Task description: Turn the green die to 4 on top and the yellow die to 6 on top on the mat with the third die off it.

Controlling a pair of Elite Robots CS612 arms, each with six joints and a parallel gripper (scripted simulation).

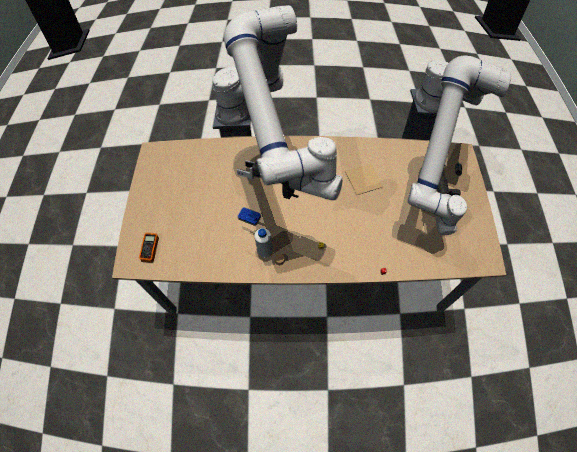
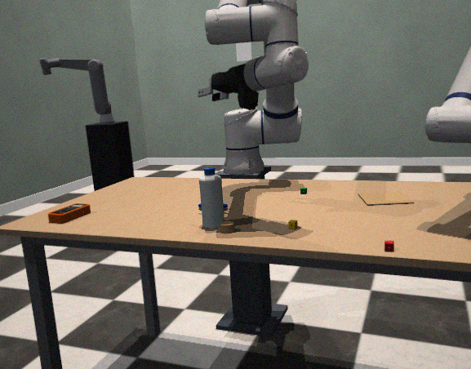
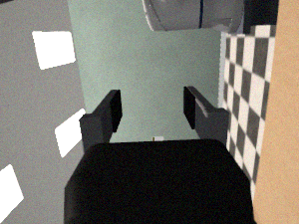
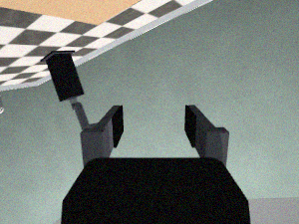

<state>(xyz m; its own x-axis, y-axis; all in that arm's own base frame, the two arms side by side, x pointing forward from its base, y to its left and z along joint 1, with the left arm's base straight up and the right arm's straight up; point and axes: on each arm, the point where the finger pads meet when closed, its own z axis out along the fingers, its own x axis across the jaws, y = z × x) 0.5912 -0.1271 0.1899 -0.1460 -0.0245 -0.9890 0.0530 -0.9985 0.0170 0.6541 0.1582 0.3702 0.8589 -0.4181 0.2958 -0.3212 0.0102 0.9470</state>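
My right gripper is now 23 cm past the green die, 25 cm to the right of it and 36 cm above it. Round my right hand: round wooden piece 21 cm ahead, 9 cm to the left, 36 cm below; white bottle 16 cm ahead, 3 cm to the left, 29 cm below; blue box 1 cm behind, 2 cm to the right, 36 cm below.
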